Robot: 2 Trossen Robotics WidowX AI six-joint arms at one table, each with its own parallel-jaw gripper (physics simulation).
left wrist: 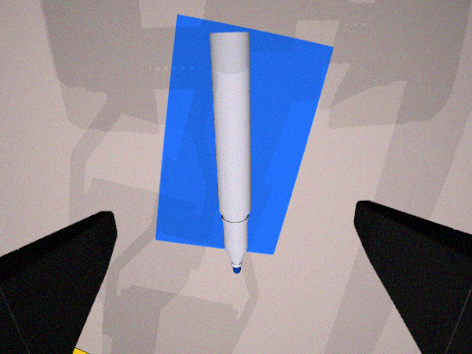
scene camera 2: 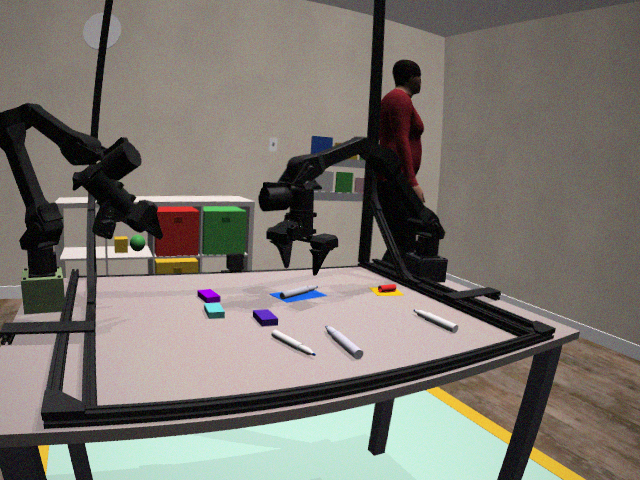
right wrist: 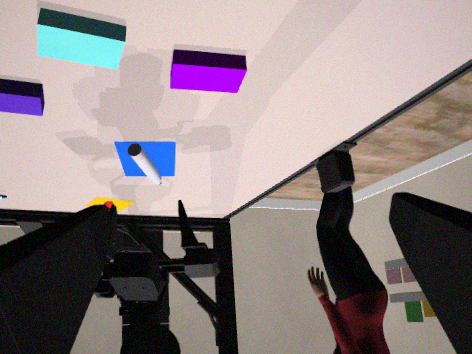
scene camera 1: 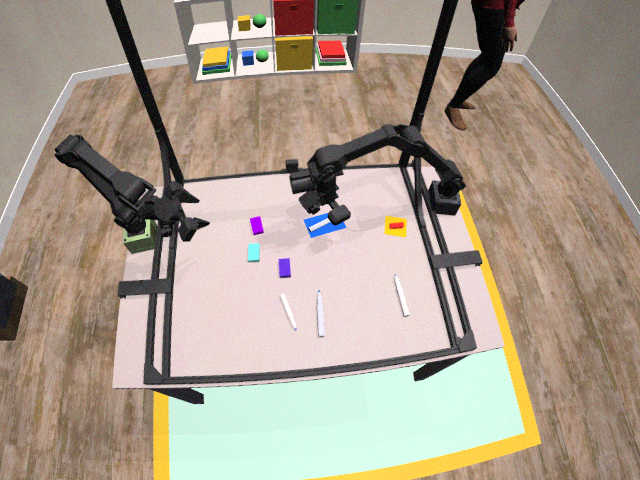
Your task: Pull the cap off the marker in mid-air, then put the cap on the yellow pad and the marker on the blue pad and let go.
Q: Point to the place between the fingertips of my left gripper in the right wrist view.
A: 146,203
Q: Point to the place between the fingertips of my left gripper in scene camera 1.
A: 326,213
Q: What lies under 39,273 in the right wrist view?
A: My right gripper.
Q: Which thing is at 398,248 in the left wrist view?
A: My left gripper.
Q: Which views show my left gripper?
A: The left wrist view, scene camera 2, the right wrist view and scene camera 1: all of them.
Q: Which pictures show my right gripper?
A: Scene camera 2, the right wrist view and scene camera 1 only.
